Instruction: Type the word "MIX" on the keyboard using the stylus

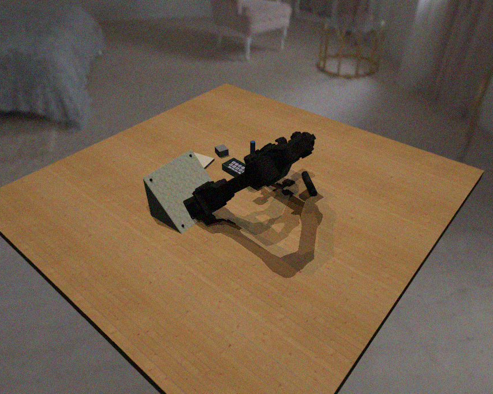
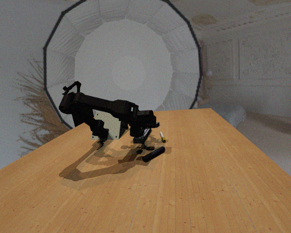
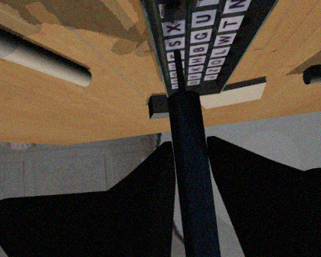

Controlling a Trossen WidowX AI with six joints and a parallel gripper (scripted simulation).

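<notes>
Now: gripper tip 110 mm short of the yellow marker, 10 mm to the left of it and 80 mm above it. Round my gripper tip: blue stylus 20 mm below; pale flat pad 80 mm behind, 220 mm to the left, 80 mm below; grey cube 30 mm ahead, 200 mm to the left, 70 mm below.
</notes>
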